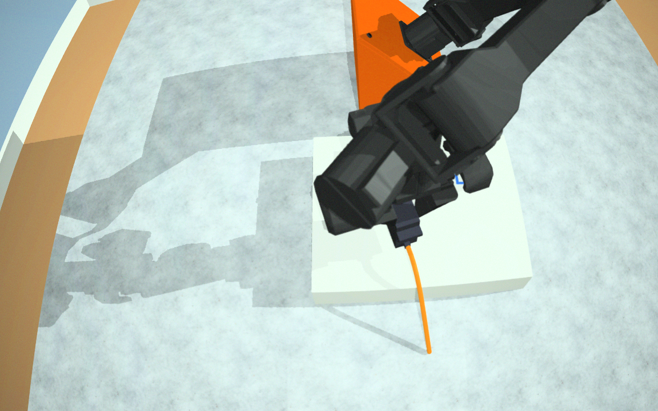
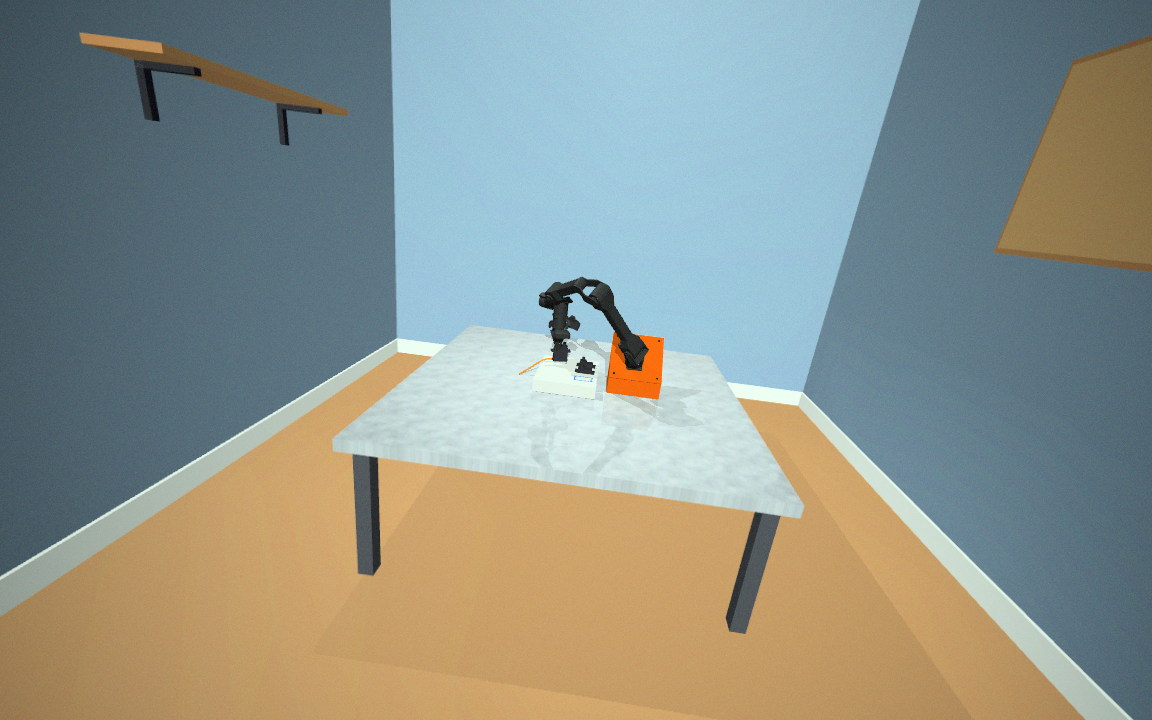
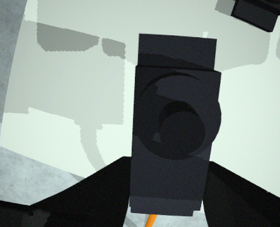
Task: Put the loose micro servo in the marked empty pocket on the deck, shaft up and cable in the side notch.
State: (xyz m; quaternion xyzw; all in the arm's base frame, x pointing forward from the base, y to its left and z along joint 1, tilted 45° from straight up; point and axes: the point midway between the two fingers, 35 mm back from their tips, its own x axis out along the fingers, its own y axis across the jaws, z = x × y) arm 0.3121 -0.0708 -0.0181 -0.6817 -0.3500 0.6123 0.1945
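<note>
The white deck lies 90 mm below my gripper tip, 40 mm to the left of it and 10 mm behind it.
</note>
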